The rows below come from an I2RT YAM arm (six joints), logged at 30 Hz.
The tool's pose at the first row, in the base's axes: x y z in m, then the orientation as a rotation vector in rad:
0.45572, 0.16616, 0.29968, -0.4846, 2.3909, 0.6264
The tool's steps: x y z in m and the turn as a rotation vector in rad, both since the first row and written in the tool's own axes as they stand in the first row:
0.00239, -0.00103, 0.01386, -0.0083, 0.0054, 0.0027
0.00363, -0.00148, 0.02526, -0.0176, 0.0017, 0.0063
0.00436, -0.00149, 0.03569, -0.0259, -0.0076, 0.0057
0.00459, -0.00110, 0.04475, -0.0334, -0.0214, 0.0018
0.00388, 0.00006, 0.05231, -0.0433, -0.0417, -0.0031
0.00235, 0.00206, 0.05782, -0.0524, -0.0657, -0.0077
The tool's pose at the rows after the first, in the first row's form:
0.46090, 0.17236, 0.28812, -0.4873, 2.3953, 0.6372
0.46552, 0.17791, 0.27920, -0.4855, 2.3912, 0.6506
0.46985, 0.18340, 0.27143, -0.4858, 2.3804, 0.6613
0.47373, 0.18857, 0.26506, -0.4877, 2.3643, 0.6700
0.47724, 0.19374, 0.26059, -0.4889, 2.3411, 0.6816
0.48000, 0.19864, 0.25835, -0.4879, 2.3147, 0.6925

